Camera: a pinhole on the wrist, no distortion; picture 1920 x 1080 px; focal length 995.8 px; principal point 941.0 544.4 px. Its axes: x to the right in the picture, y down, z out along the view. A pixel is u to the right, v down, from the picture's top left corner.
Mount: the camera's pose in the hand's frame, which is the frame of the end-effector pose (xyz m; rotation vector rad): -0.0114 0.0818 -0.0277 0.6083 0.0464 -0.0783
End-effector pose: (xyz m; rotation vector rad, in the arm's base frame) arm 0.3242 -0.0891 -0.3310 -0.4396 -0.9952 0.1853
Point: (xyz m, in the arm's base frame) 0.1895 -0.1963 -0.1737
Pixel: 1025.9 209.7
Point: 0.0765 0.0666 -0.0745
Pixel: 1229.5 1042.1
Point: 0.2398 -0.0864 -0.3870
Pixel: 108.7 404.5
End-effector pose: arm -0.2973 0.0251 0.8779 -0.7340 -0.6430 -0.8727
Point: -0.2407 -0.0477 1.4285
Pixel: outside the picture
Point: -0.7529 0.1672 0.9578
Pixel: 500.7 90.6
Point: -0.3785 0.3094 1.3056
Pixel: 1214.6 898.1
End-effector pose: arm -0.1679 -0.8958 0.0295 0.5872 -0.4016 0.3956
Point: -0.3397 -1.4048 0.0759
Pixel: 500.8 381.6
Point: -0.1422 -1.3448 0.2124
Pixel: 946.2 465.0
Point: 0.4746 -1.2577 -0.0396
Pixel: outside the picture
